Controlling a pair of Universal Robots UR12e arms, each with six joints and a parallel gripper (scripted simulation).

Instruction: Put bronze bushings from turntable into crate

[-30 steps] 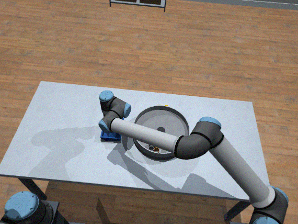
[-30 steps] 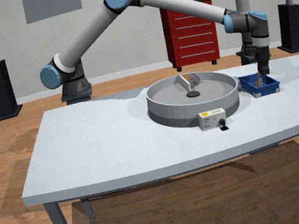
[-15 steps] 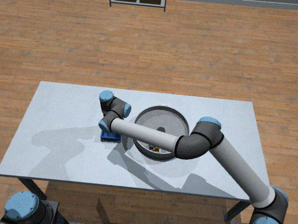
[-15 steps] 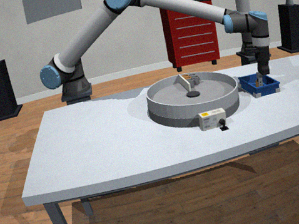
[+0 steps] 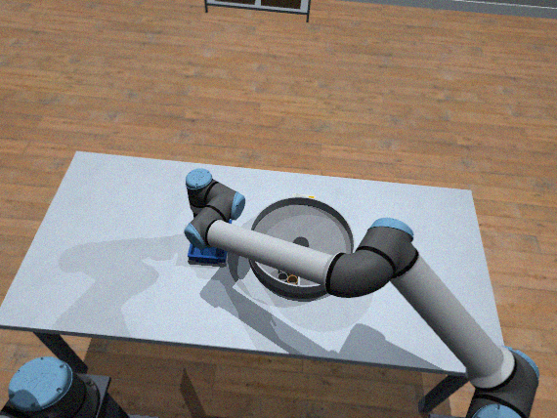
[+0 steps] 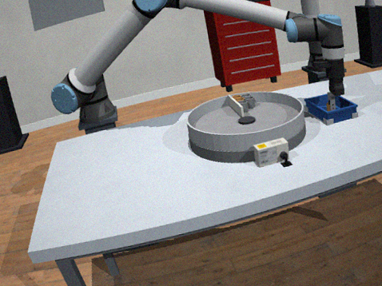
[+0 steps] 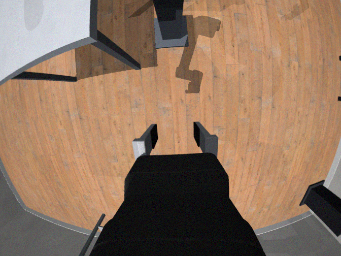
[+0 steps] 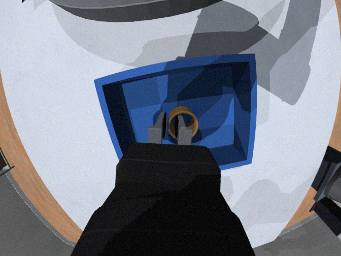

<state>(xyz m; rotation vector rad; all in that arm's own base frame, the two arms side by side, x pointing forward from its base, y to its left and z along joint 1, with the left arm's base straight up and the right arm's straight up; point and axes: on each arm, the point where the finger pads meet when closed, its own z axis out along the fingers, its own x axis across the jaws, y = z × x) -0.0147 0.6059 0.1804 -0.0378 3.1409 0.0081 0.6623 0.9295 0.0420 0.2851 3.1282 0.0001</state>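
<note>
My right gripper is now 20 mm past the blue crate and 20 mm above it.
</note>
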